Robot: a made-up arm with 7 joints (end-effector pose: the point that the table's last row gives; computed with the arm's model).
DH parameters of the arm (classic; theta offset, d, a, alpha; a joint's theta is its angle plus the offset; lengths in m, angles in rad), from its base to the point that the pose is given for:
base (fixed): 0 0 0 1.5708
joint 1: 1.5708 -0.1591 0 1.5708
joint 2: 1.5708 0 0 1.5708
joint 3: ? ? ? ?
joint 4: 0 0 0 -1.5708
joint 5: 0 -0.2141 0 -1.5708
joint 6: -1.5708 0 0 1.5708
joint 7: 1.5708 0 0 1.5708
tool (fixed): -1.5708 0 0 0
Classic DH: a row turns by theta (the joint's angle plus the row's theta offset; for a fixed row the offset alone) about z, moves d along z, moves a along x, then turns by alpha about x.
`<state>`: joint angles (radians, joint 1 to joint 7).
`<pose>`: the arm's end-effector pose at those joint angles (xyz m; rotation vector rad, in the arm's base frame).
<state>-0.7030 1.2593 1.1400 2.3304 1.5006 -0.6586 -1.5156</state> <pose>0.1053 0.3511 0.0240 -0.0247 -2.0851 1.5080</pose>
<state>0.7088 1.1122 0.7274 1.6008 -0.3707 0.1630 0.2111</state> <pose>0.1239 0.4887 0.1010 1.8235 -1.7985 0.0494</pose>
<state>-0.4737 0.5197 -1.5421 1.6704 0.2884 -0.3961 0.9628</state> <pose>-0.1546 0.1145 -0.3150 -2.2157 -0.3893 -0.9982</pose>
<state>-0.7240 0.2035 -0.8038 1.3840 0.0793 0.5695 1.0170</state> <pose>-0.1337 0.0802 -0.3716 -1.4362 0.3648 -0.5976</pose>
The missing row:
joint 3: 1.5708 -0.3037 0 1.5708
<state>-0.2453 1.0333 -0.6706 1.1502 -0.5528 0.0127 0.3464</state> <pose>0.0746 0.4329 -0.3326 0.2622 -0.0611 -1.6563</pose>
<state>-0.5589 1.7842 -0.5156 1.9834 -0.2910 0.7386 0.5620</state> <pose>0.1190 0.3925 -0.1315 0.5543 0.3729 -1.6888</pose>
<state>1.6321 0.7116 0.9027 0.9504 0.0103 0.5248 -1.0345</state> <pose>0.2279 0.5423 0.1221 0.4586 -1.2058 2.2936</pose>
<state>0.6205 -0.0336 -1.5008 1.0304 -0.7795 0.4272 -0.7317</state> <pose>0.2474 -0.0378 -0.3240 0.9245 -2.0821 -1.4915</pose>
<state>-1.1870 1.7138 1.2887 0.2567 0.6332 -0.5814 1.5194</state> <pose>0.1211 0.6572 0.0326 0.1924 -0.7578 -0.9358</pose>
